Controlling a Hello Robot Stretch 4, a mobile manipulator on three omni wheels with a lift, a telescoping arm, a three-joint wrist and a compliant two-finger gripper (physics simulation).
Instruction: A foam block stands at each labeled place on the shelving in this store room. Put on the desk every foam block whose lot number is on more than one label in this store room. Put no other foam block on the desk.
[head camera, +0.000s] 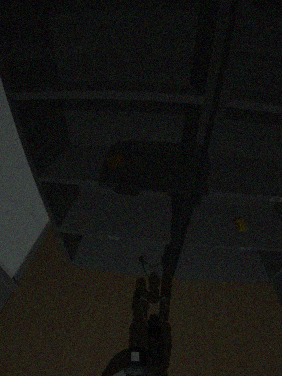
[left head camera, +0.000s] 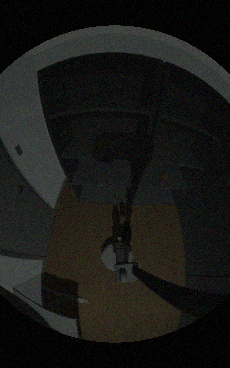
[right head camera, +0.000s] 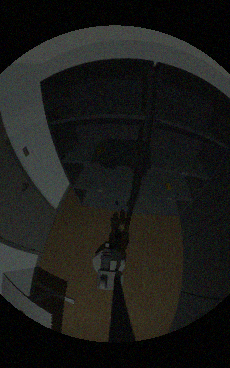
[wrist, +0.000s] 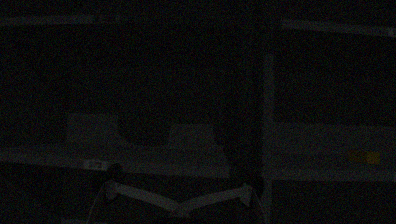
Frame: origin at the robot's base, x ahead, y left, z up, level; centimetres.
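Where they show: gripper, fingertip midpoint: (head camera: 152, 288) (left head camera: 123, 209) (right head camera: 118, 216) (wrist: 180, 179).
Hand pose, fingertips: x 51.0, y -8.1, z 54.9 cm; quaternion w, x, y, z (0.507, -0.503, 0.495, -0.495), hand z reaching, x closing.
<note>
Things, the pixels of their top centre, and the offset from my fingertips. "*": a spot on its surface instead. Level surfaces: height alone.
- yellow foam block at its top centre: (wrist: 363, 150) (head camera: 241, 223) (right head camera: 168, 184) (left head camera: 165, 175) dx +48.7, dy -70.3, dz +0.2 cm
- dim orange foam block at its top centre: (head camera: 115, 158) (right head camera: 99, 147) dx +57.7, dy +24.2, dz +45.9 cm
- small label at a spot on its surface: (wrist: 95, 164) (head camera: 113, 237) * dx +37.8, dy +26.0, dz -5.9 cm
- brown floor at its surface level: dz -57.6 cm
The views are very dark. My gripper (wrist: 180, 179) (head camera: 154, 256) is open, with its fingertips apart and no block between them, in front of the shelving (head camera: 105, 95) (wrist: 269, 95). One yellow foam block (head camera: 241, 224) (left head camera: 165, 177) (right head camera: 169, 186) (wrist: 373, 158) stands on a lower shelf of the right bay, to the right of my gripper. A dim orange foam block (head camera: 116, 160) (right head camera: 101, 149) stands on a higher shelf in the left bay, in shadow. A small label (wrist: 95, 164) (head camera: 114, 237) is on a left-bay shelf edge; its text is unreadable. Part of the desk (left head camera: 27, 290) (right head camera: 16, 286) shows at lower left.
A pale wall (head camera: 20, 195) (left head camera: 35, 165) is left of the shelving, with a grey door (left head camera: 20, 215) beyond it. The brown floor (head camera: 220, 325) lies below. A dark upright surface (left head camera: 207, 225) is at the right. A dark shadow crosses the shelves.
</note>
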